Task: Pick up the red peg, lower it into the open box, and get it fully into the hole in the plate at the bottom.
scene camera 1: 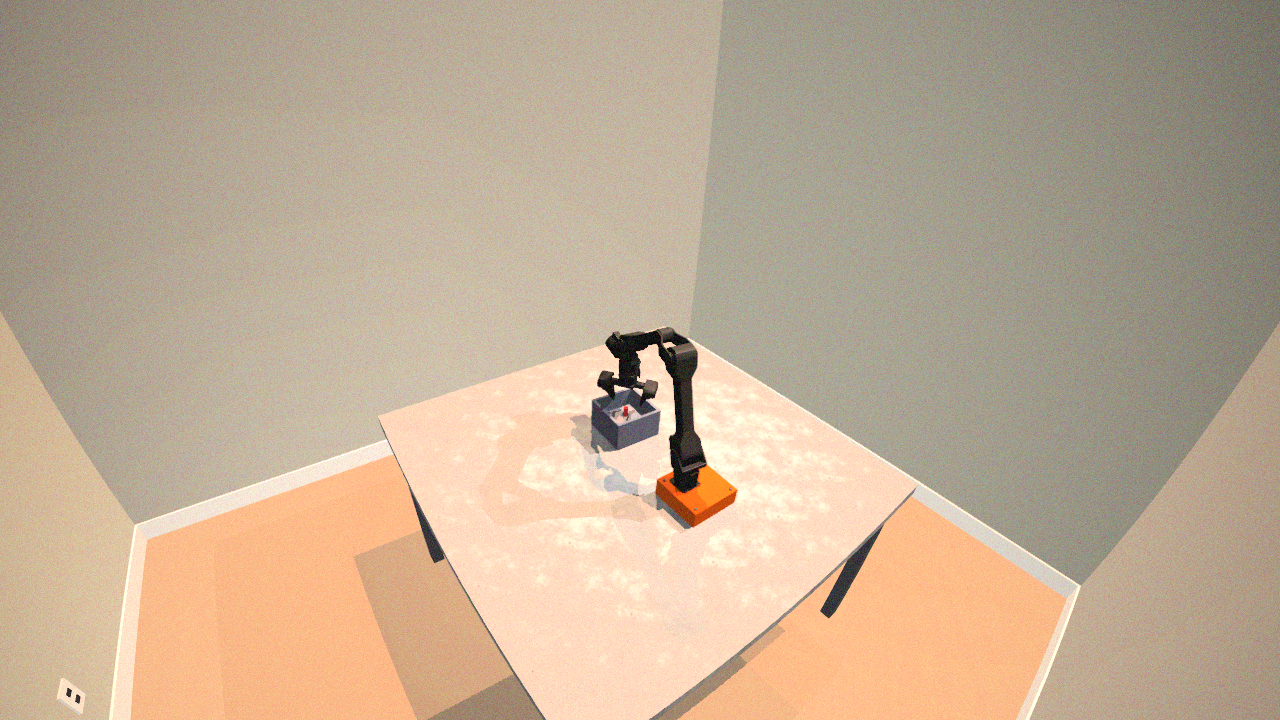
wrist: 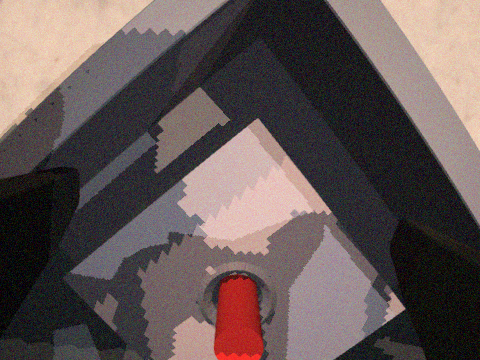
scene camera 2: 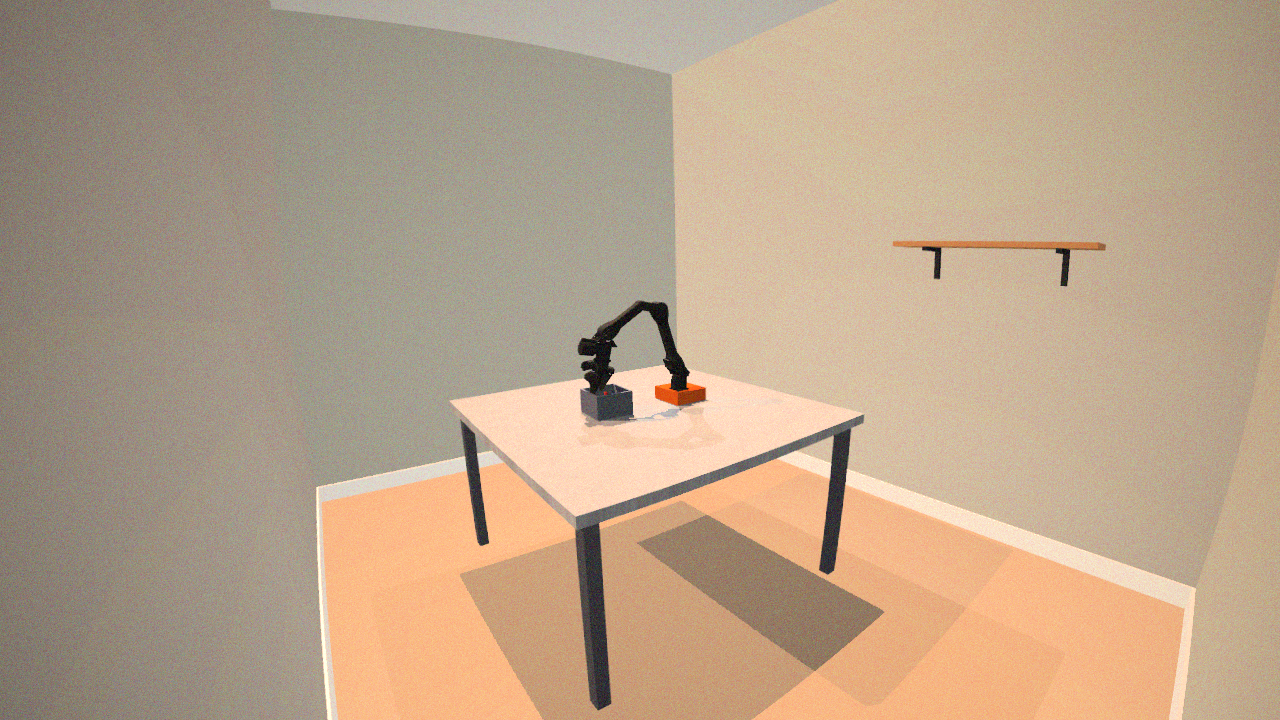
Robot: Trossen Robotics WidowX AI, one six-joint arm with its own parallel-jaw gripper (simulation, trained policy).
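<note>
A plate [wrist: 244, 208] is part of the scene, though scene camera 2 does not show it, as it is hidden by a grey box. The gripper appears at [scene camera 1: 627, 402], at [scene camera 2: 596, 393] and at [wrist: 242, 210].
</note>
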